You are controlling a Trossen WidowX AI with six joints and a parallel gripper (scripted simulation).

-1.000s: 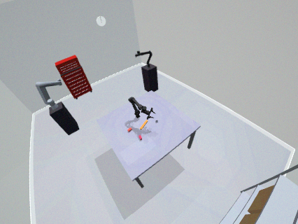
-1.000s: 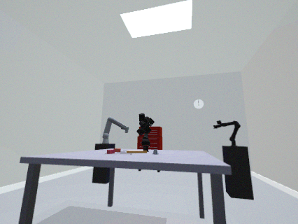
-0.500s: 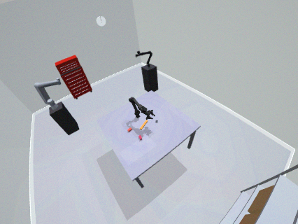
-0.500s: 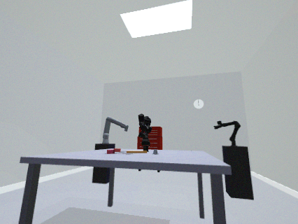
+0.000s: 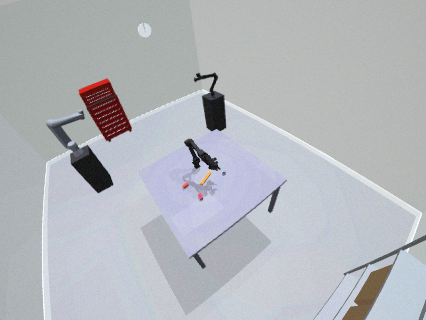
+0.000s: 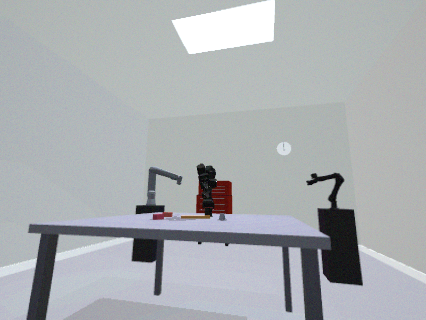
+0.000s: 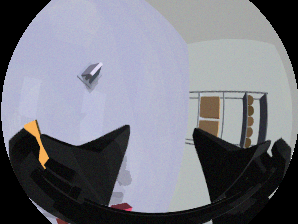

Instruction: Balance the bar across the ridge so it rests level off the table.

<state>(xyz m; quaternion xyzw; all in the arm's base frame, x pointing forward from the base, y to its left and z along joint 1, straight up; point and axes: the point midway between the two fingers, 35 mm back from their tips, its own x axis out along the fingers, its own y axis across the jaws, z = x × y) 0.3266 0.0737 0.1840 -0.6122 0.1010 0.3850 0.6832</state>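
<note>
Now: gripper tip 120 mm past the orange bar, 120 mm to the left of it and 150 mm above it.
</note>
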